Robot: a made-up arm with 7 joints.
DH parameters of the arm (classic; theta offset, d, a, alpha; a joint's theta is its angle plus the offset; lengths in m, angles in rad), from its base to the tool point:
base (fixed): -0.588 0 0.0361 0
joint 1: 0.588 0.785 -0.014 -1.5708
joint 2: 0 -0.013 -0.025 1.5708
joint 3: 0 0.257 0.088 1.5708
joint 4: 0 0.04 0.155 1.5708
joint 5: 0 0.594 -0.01 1.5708
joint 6: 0 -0.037 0.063 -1.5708
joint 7: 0.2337 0 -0.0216 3.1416
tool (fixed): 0.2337 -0.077 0 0
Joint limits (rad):
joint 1: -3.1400..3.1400
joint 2: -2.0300..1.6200
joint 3: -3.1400..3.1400
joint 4: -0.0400..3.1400
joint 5: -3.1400..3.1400
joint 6: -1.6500..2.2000
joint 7: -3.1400..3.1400
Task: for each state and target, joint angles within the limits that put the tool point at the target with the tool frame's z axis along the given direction. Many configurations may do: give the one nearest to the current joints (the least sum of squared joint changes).
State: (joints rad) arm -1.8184 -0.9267 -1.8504 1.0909 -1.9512 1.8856 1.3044
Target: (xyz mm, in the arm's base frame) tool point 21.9 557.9 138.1 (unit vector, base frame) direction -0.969 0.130 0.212
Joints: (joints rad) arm -2.1181 -1.3952 -2.5640 1.4085 -1.8962 1.8854 1.3677
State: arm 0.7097 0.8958 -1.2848 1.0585 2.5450 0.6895 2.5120
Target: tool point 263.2 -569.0 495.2 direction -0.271 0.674 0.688
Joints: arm 0.5377 1.0440 -1.1304 0.7021 2.7020 0.4388 2.5291
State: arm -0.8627 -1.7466 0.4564 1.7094 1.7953 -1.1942 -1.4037
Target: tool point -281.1 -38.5 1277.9 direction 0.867 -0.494 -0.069
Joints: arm -1.6762 -1.3994 -0.3053 0.8770 1.0609 -1.6194 -1.4612
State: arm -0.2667 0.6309 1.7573 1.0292 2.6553 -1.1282 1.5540
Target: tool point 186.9 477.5 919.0 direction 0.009 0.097 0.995
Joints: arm -0.7002 0.8669 2.0932 0.7872 2.4317 -1.4760 1.6561
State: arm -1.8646 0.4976 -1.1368 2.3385 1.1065 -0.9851 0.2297
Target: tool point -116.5 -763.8 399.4 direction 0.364 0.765 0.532
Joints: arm -1.3717 1.1641 -0.2528 1.6727 0.7535 -0.4581 0.2004
